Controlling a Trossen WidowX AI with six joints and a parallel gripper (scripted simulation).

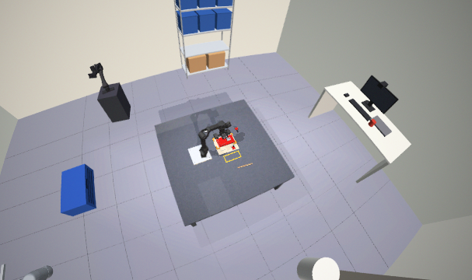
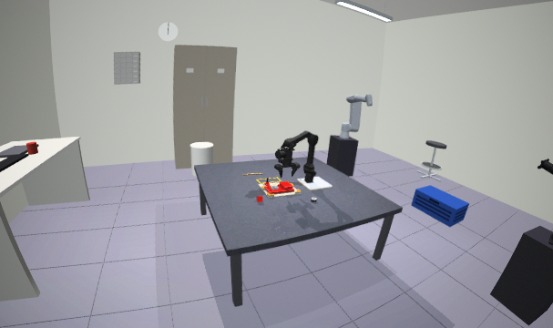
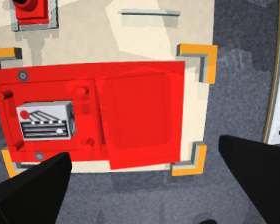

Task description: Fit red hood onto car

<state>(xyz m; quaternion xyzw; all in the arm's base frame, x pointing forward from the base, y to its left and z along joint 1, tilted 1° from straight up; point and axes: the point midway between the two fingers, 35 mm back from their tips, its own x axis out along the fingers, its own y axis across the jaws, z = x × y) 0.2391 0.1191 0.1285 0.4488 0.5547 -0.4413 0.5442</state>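
The red hood is 7 cm below my gripper tip. Round my gripper tip: cream jig 5 cm ahead, 1 cm to the right, 9 cm below; grey engine block 9 cm ahead, 2 cm to the left, 8 cm below; grey disc 15 cm behind, 20 cm to the left, 10 cm below.
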